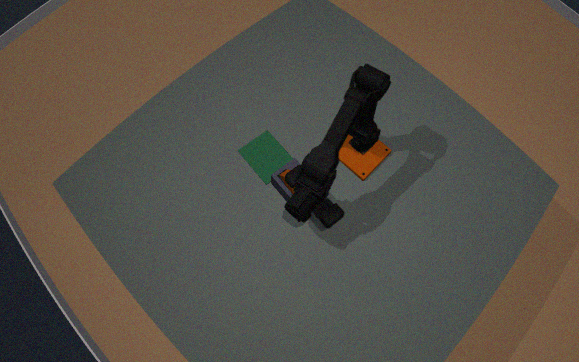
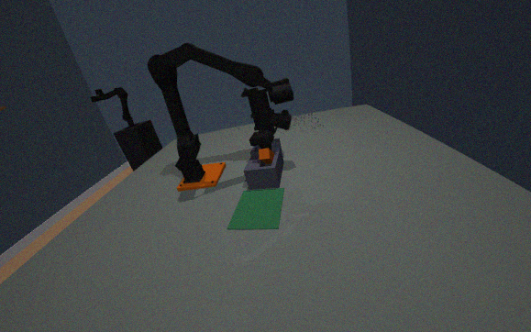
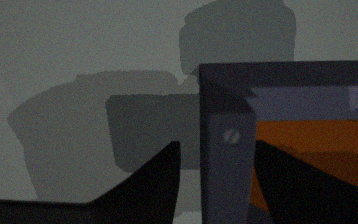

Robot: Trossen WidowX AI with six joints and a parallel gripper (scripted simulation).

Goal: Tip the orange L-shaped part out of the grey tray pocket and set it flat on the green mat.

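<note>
The orange L-shaped part lies 10 mm behind my gripper tip, 60 mm to the right of it and 10 mm above it. From my gripper tip the other things lie so: green mat: 30 mm behind, 220 mm to the right, 60 mm below.
</note>
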